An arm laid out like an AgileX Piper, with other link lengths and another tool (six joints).
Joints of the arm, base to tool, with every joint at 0 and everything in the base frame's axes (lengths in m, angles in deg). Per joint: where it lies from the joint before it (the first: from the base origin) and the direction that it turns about. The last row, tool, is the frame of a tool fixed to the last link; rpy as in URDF.
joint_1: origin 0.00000 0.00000 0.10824 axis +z
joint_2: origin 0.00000 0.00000 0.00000 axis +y
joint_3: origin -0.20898 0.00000 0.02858 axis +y
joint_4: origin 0.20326 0.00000 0.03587 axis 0.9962 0 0.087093
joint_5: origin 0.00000 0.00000 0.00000 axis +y
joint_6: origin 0.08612 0.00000 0.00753 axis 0.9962 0 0.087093
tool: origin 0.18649 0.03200 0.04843 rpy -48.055 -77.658 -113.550
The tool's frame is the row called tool.
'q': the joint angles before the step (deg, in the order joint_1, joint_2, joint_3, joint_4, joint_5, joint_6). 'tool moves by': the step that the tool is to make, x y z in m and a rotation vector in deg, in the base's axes. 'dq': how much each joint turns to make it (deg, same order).
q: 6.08 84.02 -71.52 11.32 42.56 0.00
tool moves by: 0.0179 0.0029 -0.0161 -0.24 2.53 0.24
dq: 0.01 7.35 -6.03 -0.02 1.25 0.03
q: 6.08 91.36 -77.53 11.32 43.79 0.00
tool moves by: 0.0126 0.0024 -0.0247 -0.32 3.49 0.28
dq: -0.01 7.18 -5.11 0.01 1.47 -0.01
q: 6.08 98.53 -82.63 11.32 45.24 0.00
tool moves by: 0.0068 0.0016 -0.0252 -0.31 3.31 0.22
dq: 0.01 5.81 -3.58 -0.01 1.11 0.00
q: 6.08 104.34 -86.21 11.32 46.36 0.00
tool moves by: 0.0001 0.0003 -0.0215 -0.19 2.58 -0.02
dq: 0.01 3.38 -0.81 0.08 0.02 0.01
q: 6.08 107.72 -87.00 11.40 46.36 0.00
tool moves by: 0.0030 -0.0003 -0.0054 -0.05 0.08 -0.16
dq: 0.00 1.13 -0.20 0.01 -0.86 -0.01
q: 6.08 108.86 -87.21 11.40 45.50 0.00
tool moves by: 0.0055 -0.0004 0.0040 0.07 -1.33 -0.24
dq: -0.01 0.01 -0.09 0.00 -1.27 -0.01
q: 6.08 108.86 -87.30 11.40 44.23 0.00
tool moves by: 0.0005 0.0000 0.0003 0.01 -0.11 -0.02
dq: 0.00 0.02 -0.02 0.00 -0.11 0.00
